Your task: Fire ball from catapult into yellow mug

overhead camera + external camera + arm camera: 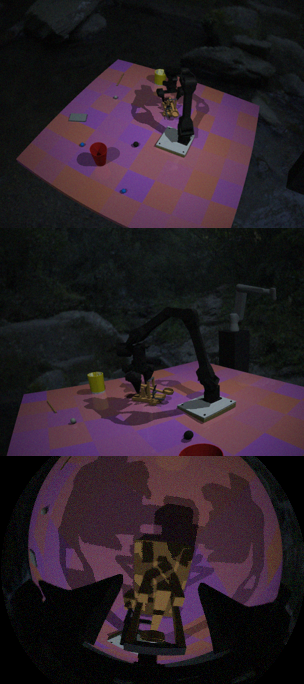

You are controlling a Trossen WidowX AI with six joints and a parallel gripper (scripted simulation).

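My gripper tip is 10 mm short of the black ball, 420 mm to the right of it and 30 mm above it. From my gripper tip the other things lie so: grey ball: 360 mm ahead, 120 mm to the left, 40 mm below; then wooden catapult: 40 mm behind, 60 mm to the left; then yellow mug: 180 mm ahead, 220 mm to the right, 20 mm below.
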